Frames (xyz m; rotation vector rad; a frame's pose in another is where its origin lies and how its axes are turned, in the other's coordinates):
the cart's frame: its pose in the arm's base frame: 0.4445 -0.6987 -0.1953 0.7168 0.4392 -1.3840
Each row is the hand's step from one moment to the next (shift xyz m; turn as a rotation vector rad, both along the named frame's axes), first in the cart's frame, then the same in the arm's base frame.
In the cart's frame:
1: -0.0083 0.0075 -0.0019 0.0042 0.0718 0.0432
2: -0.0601 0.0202 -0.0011 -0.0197 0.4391 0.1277
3: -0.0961 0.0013 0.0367 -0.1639 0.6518 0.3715
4: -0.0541 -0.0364 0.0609 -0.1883 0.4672 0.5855
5: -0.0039 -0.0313 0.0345 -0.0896 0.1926 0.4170
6: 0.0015 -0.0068 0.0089 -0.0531 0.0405 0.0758
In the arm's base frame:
1: 0.0063 0.0076 0.0057 0.0656 -0.0306 0.0425
2: 0.0105 0.0451 0.0434 0.4110 -0.0606 0.1922
3: -0.0184 0.0448 0.0907 0.5660 -0.1166 0.5057
4: -0.0518 -0.0034 0.0726 0.3545 -0.2508 0.6388
5: -0.0356 -0.0217 0.0211 0.1222 -0.2150 0.3973
6: -0.0075 -0.0074 0.0040 0.0218 -0.0121 0.0979

